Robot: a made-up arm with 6 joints. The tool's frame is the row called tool. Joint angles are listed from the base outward.
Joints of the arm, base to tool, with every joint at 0 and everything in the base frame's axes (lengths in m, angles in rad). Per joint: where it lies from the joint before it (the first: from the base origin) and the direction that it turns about. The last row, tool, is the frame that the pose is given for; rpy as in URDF.
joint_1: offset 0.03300 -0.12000 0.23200 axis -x
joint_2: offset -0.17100 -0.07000 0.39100 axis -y
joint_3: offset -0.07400 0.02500 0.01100 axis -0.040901 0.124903 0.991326
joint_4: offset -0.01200 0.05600 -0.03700 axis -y
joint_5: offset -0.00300 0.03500 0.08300 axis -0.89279 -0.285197 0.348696
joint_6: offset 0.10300 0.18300 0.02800 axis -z
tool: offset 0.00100 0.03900 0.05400 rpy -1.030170 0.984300 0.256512
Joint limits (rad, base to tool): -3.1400..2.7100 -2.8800..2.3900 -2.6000..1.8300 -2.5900..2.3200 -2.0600..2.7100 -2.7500..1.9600
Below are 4 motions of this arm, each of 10 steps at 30 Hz.
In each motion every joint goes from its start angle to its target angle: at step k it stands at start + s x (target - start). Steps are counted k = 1, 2, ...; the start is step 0. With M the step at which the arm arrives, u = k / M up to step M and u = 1 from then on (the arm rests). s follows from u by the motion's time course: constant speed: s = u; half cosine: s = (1 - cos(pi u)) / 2; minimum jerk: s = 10 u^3 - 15 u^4 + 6 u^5.
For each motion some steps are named. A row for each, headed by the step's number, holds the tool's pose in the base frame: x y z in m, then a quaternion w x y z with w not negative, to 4 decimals.
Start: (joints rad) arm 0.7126 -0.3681 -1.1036 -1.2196 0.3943 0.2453
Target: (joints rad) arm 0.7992 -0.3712 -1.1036 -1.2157 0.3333 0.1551
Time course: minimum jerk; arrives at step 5
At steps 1, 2, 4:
1: 0.1186 0.0754 0.4247 0.4494 -0.1147 0.8820 -0.0834
2: 0.1196 0.0777 0.4225 0.4554 -0.1157 0.8785 -0.0863
4: 0.1219 0.0832 0.4172 0.4701 -0.1193 0.8695 -0.0932

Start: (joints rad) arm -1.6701 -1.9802 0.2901 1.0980 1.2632 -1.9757
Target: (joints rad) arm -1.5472 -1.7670 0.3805 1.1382 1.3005 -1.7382
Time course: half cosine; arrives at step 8
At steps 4, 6, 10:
4: -0.1543 -0.6677 0.4066 0.0917 -0.4779 -0.7195 0.4955
6: -0.1677 -0.6622 0.4287 0.1483 -0.5077 -0.6777 0.5109
10: -0.1733 -0.6592 0.4378 0.1715 -0.5196 -0.6596 0.5153

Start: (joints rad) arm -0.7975 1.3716 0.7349 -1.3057 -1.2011 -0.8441
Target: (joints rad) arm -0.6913 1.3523 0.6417 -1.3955 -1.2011 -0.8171
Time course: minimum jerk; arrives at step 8
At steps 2, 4, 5, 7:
2: 0.0223 -0.2784 0.6619 0.7968 -0.0642 -0.0326 0.6000
4: 0.0324 -0.2674 0.6650 0.7980 -0.0539 -0.0082 0.6002
5: 0.0381 -0.2611 0.6664 0.7985 -0.0481 0.0057 0.6001
7: 0.0445 -0.2537 0.6677 0.7989 -0.0414 0.0216 0.5996

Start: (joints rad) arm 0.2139 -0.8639 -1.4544 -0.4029 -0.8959 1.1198
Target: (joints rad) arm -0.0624 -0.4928 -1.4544 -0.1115 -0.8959 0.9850
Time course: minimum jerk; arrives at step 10
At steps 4, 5, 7, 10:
4: 0.0275 -0.3294 0.7250 0.3697 0.4529 0.5362 -0.6088
5: 0.0288 -0.3430 0.7364 0.4079 0.4602 0.5343 -0.5799
7: 0.0240 -0.3705 0.7569 0.4738 0.4758 0.5197 -0.5282
10: 0.0184 -0.3851 0.7660 0.5033 0.4842 0.5077 -0.5045

